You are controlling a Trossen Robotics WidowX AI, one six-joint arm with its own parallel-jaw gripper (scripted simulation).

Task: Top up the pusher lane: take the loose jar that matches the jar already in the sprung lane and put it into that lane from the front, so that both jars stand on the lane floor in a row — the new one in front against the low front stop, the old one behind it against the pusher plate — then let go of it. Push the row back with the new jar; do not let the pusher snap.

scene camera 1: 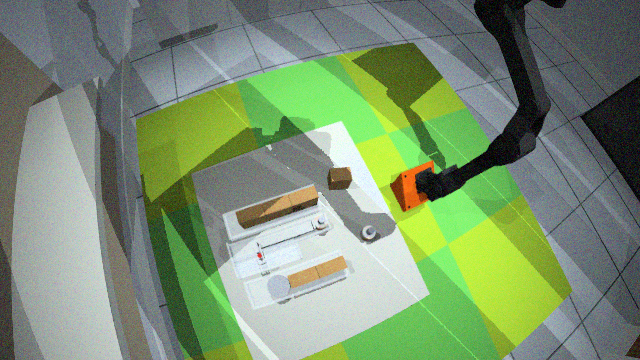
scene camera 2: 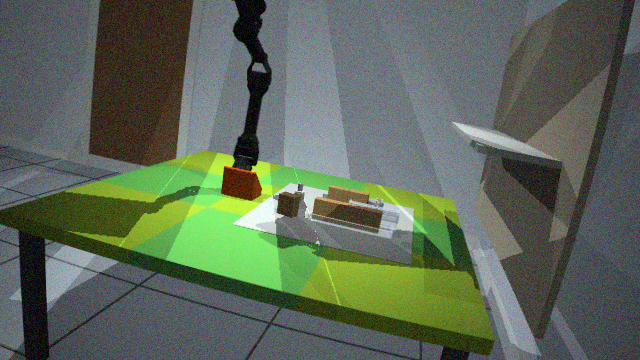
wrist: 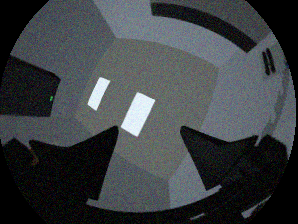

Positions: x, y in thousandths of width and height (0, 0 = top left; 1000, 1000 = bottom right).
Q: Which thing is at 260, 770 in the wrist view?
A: My gripper.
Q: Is my gripper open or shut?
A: Open.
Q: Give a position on a lane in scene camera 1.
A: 377, 704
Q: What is my gripper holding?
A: Nothing.
